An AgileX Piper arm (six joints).
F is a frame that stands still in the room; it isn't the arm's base.
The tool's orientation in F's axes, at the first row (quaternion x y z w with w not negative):
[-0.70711 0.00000 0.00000 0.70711]
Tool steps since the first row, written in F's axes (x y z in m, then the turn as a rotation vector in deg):
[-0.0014 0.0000 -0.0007 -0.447 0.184 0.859]
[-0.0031 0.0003 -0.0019 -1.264 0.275 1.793]
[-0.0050 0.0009 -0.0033 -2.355 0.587 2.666]
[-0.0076 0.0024 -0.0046 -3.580 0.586 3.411]
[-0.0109 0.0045 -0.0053 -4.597 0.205 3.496]
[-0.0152 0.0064 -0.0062 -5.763 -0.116 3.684]
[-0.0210 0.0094 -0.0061 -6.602 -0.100 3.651]
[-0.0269 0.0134 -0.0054 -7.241 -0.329 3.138]
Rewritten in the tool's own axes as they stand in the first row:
[-0.0014 0.0007 0.0000 -0.447 -0.859 0.184]
[-0.0031 0.0019 0.0003 -1.264 -1.793 0.275]
[-0.0050 0.0033 0.0009 -2.355 -2.666 0.587]
[-0.0076 0.0046 0.0024 -3.580 -3.411 0.586]
[-0.0109 0.0053 0.0045 -4.597 -3.496 0.205]
[-0.0152 0.0062 0.0064 -5.763 -3.684 -0.116]
[-0.0210 0.0061 0.0094 -6.602 -3.651 -0.100]
[-0.0269 0.0054 0.0134 -7.241 -3.138 -0.329]

